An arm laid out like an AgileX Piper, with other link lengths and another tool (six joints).
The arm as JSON. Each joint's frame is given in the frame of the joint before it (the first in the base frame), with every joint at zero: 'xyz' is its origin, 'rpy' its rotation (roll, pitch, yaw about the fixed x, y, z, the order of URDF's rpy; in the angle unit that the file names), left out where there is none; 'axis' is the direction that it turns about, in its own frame. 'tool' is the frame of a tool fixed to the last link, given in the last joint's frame.
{
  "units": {
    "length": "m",
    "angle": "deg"
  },
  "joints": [
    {
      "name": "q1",
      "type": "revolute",
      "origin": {
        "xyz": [
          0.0,
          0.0,
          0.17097
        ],
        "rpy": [
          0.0,
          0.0,
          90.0
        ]
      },
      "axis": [
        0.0,
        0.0,
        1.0
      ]
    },
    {
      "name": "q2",
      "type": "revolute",
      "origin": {
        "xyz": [
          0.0,
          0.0,
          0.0
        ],
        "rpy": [
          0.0,
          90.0,
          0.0
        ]
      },
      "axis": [
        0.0,
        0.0,
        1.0
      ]
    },
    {
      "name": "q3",
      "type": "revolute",
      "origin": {
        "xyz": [
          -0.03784,
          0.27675,
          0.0
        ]
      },
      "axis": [
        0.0,
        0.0,
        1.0
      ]
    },
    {
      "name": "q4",
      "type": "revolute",
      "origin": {
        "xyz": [
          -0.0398,
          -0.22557,
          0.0
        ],
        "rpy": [
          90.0,
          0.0,
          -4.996
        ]
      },
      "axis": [
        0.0,
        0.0,
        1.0
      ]
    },
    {
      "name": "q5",
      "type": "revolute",
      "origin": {
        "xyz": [
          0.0,
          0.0,
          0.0
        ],
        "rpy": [
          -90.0,
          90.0,
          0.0
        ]
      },
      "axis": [
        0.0,
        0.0,
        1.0
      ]
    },
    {
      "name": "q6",
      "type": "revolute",
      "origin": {
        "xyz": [
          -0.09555,
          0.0,
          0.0
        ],
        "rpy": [
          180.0,
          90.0,
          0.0
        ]
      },
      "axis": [
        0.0,
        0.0,
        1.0
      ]
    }
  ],
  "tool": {
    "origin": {
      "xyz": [
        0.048,
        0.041,
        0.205
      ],
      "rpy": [
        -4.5,
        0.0,
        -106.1
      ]
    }
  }
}
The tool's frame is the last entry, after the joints.
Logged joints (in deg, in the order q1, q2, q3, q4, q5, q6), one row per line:
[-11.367 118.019 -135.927 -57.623 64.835 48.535]
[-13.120 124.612 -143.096 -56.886 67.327 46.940]
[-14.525 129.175 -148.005 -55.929 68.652 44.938]
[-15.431 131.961 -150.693 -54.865 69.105 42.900]
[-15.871 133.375 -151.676 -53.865 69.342 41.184]
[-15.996 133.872 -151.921 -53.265 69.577 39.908]
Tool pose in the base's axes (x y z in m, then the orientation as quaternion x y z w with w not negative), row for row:
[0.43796 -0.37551 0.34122 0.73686 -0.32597 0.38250 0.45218]
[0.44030 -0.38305 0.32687 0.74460 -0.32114 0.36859 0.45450]
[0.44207 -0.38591 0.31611 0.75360 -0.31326 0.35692 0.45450]
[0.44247 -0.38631 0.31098 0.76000 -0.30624 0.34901 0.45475]
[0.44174 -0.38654 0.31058 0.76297 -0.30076 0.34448 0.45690]
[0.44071 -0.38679 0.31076 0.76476 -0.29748 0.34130 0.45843]
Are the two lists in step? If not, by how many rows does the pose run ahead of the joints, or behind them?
The pose runs 2 rows ahead of the joints: the pose in row i belongs to the joints in row i + 2.
